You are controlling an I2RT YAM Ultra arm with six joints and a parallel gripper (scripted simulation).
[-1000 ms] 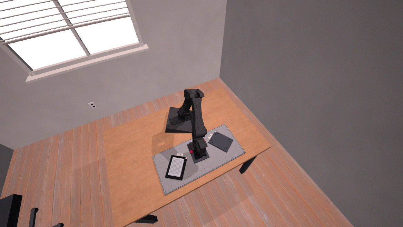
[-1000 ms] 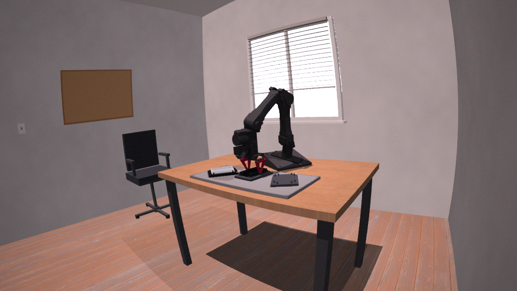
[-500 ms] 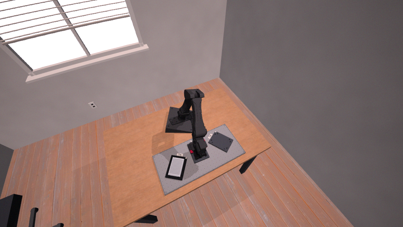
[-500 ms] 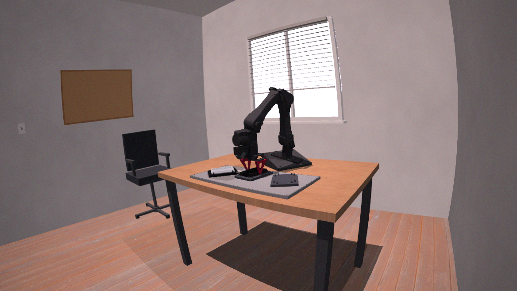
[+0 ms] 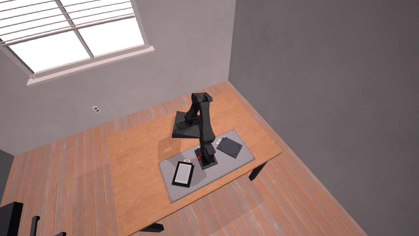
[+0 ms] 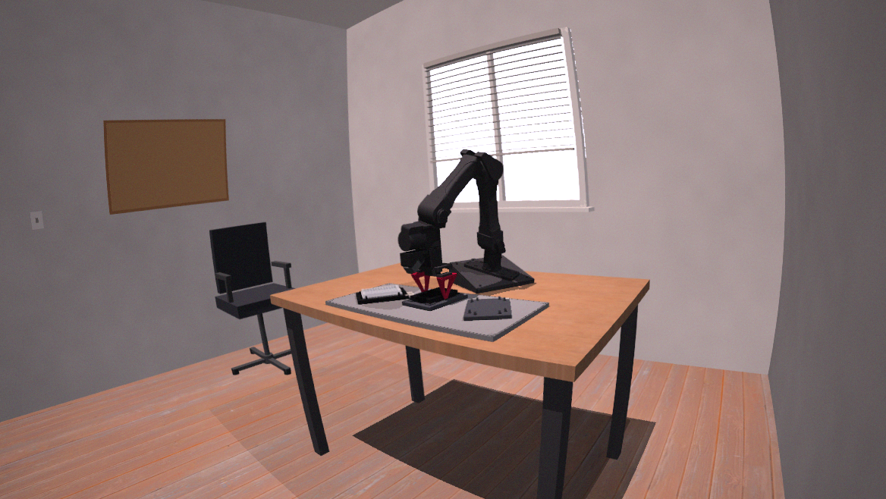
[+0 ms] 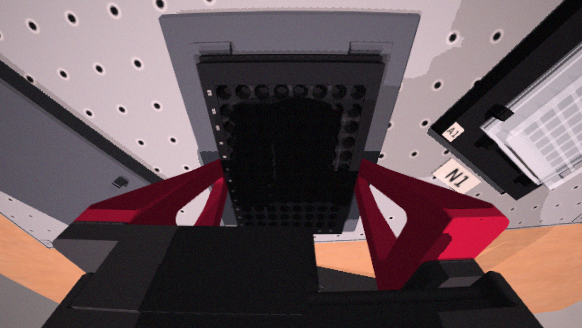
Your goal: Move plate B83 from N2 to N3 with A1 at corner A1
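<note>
The black 96-well plate B83 is right at my hand. Also, from my hand: N2 label: 6 cm behind, 15 cm to the left, 2 cm below; dark landing nest N3: 2 cm below; N1 label: 4 cm behind, 13 cm to the right, 2 cm below.
</note>
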